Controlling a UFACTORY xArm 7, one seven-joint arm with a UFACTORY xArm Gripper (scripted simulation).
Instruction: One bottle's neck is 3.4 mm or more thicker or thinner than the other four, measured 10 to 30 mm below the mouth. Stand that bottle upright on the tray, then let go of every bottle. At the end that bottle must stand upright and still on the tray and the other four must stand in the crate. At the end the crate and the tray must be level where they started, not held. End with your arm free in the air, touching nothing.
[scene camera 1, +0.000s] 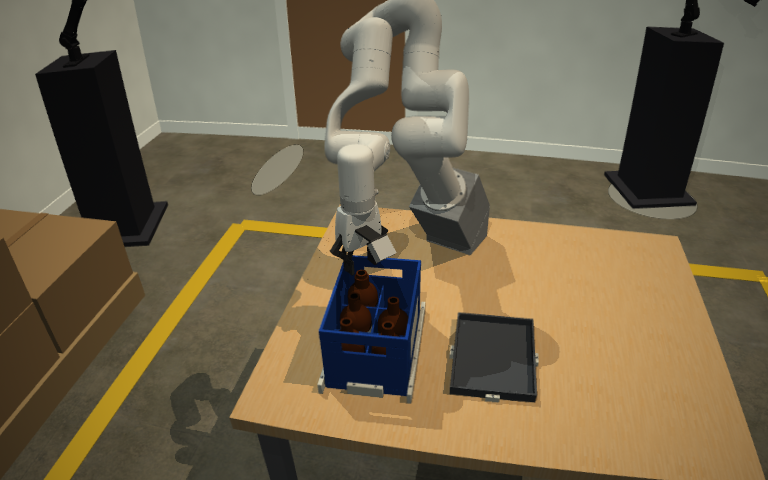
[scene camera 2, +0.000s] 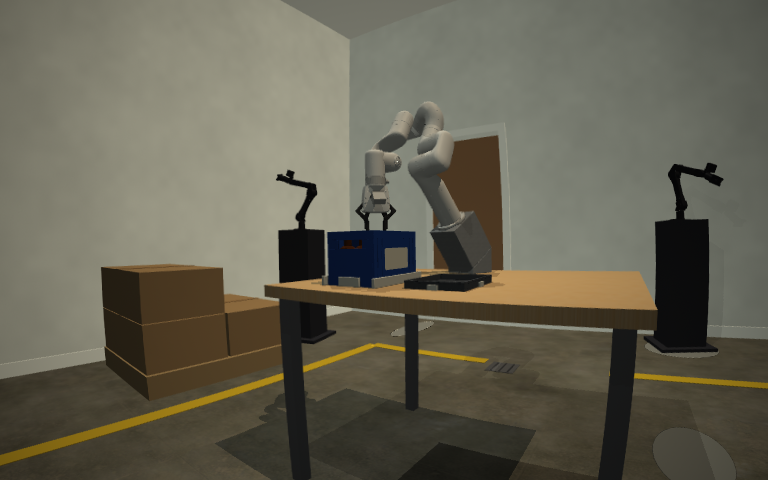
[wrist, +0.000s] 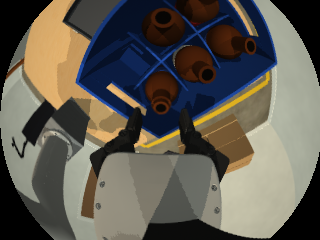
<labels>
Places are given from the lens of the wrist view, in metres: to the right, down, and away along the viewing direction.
my gripper (wrist: 160, 115): 0.00, -0.01, 0.14
blue crate (wrist: 117, 54): -0.10, -0.15, 0.17
glass bottle (wrist: 190, 61): 0.05, -0.09, 0.13
The marked spots on the glass bottle and the blue crate are 0.17 m apart.
</labels>
